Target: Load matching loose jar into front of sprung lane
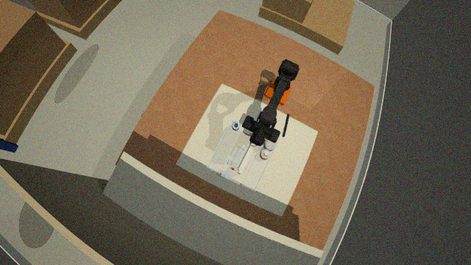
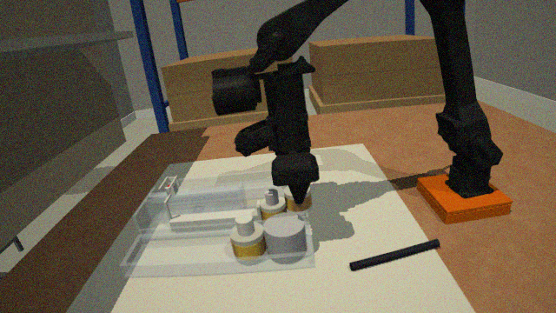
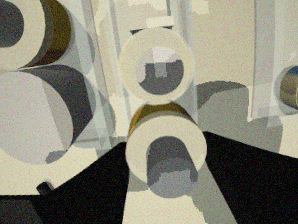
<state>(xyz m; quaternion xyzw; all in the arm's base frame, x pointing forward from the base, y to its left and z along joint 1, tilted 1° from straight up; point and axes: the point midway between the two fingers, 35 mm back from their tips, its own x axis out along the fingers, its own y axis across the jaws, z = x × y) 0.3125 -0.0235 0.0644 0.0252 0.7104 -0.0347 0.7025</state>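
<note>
The wide grey cylinder lies 80 mm to the left of my gripper tip, 30 mm ahead of it and 20 mm below it. Also, from my gripper tip: pusher plate: 150 mm ahead, 40 mm to the right; clear sprung lane: 160 mm ahead, 40 mm to the right, 30 mm below; yellow-banded jar: 90 mm ahead, 70 mm to the left, 10 mm below.
</note>
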